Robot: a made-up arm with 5 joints. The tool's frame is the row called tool. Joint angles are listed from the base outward.
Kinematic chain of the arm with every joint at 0, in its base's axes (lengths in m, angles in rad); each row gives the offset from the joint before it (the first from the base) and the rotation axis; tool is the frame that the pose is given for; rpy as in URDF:
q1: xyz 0.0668 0 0.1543 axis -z
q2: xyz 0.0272 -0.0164 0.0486 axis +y
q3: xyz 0.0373 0 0.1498 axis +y
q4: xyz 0.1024 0 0.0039 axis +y
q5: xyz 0.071 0.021 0 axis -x
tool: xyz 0 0 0 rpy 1.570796 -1.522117 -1.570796
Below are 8 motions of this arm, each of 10 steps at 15 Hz.
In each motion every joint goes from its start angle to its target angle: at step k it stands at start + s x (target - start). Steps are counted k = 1, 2, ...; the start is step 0. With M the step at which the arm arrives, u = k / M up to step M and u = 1 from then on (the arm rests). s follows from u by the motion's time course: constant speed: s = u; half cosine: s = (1 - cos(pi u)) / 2; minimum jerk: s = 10 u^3 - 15 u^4 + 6 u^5.
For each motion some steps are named. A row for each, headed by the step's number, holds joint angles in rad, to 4 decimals.
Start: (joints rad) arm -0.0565 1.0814 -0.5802 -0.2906 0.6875
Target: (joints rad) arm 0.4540 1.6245 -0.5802 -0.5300 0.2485
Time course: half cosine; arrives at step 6
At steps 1, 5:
1: -0.0223 1.1178 -0.5802 -0.3066 0.6581
5: 0.4198 1.5881 -0.5802 -0.5140 0.2779

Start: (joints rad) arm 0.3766 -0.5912 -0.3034 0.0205 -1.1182
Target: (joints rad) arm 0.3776 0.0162 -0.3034 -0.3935 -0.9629
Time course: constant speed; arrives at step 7
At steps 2, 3, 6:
2: 0.3769 -0.4177 -0.3034 -0.0978 -1.0738
3: 0.3770 -0.3309 -0.3034 -0.1569 -1.0516
6: 0.3775 -0.0706 -0.3034 -0.3344 -0.9851

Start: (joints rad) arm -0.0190 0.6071 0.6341 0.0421 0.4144
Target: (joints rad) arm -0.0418 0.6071 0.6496 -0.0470 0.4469
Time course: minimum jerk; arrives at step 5
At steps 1, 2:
1: -0.0203 0.6071 0.6350 0.0369 0.4163
2: -0.0262 0.6071 0.6390 0.0138 0.4247

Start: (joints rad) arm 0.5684 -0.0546 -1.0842 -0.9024 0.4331
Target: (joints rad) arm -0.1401 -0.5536 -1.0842 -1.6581 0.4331
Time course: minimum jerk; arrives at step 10
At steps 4, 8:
4: 0.3435 -0.2130 -1.0842 -1.1423 0.4331
8: -0.0991 -0.5247 -1.0842 -1.6143 0.4331

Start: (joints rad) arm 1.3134 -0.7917 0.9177 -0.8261 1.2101
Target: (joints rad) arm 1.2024 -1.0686 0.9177 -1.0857 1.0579
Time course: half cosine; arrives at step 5
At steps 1, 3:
1: 1.3028 -0.8181 0.9177 -0.8509 1.1956
3: 1.2407 -0.9729 0.9177 -0.9960 1.1105

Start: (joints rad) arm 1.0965 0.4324 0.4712 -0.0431 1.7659
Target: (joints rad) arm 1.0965 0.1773 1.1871 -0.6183 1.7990
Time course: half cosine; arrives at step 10
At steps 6, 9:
6: 1.0965 0.2654 0.9398 -0.4196 1.7876
9: 1.0965 0.1835 1.1696 -0.6042 1.7982

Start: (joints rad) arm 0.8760 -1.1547 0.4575 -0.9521 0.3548
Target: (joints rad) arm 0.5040 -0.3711 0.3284 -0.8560 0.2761
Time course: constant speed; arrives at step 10
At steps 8, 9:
8: 0.5784 -0.5278 0.3542 -0.8752 0.2918
9: 0.5412 -0.4495 0.3413 -0.8656 0.2840

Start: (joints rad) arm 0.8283 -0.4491 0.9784 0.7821 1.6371
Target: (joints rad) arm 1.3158 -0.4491 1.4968 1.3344 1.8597
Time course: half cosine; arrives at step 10
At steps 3, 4, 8, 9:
3: 0.9288 -0.4491 1.0852 0.8959 1.6830
4: 0.9967 -0.4491 1.1575 0.9729 1.7140
8: 1.2692 -0.4491 1.4473 1.2817 1.8384
9: 1.3039 -0.4491 1.4841 1.3209 1.8543

